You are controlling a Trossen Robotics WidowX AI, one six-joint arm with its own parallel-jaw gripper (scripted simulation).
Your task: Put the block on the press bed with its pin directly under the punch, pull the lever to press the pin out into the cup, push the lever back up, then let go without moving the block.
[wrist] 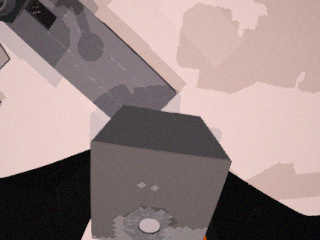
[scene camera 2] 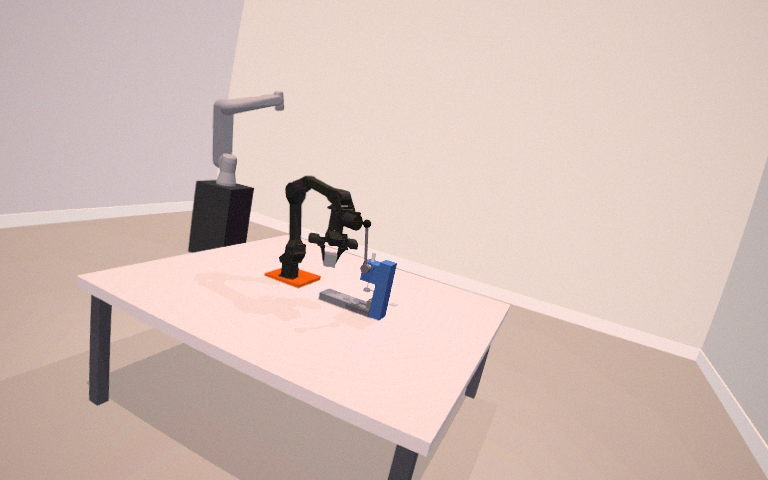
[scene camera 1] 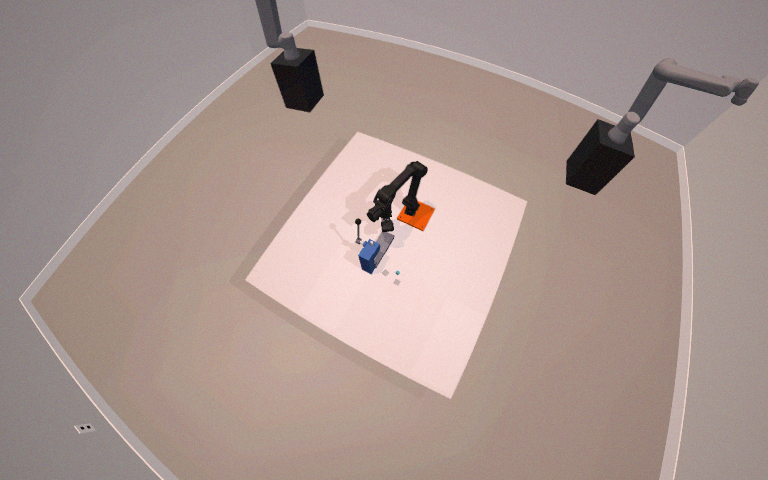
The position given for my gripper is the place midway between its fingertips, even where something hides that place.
Note:
In view: my gripper point(scene camera 2: 329, 262).
My gripper is seen too in the wrist view point(wrist: 155, 156).

